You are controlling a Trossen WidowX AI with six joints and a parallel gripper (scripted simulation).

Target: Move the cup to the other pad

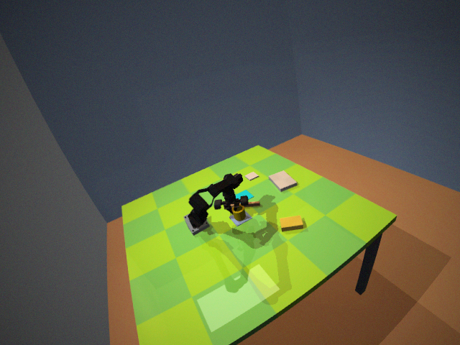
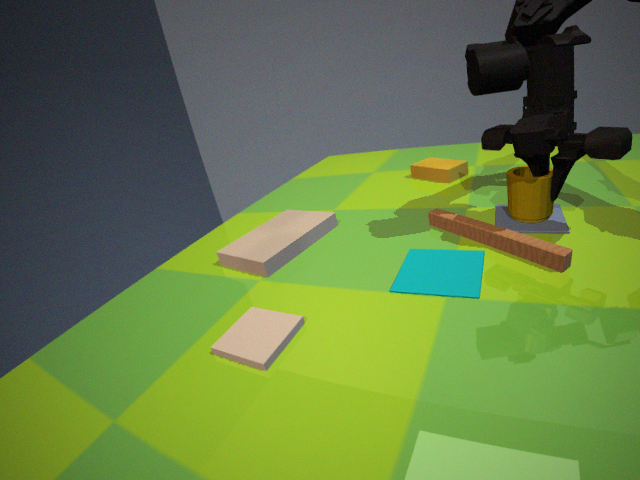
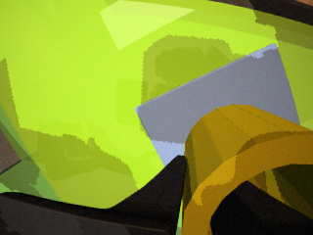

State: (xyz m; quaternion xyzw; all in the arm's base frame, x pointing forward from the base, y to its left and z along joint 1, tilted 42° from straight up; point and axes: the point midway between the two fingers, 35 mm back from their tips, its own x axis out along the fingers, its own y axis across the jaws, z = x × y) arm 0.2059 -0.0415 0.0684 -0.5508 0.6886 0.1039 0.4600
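The grey pad is 4 cm below my gripper tip, 2 cm ahead of it and 1 cm to the right of it. From my gripper tip the other things lie so: yellow cup (2 cm to the right, 2 cm ahead); cyan pad (14 cm to the left, 14 cm ahead, 4 cm below); wooden bar (8 cm ahead, 7 cm to the left, 3 cm below).
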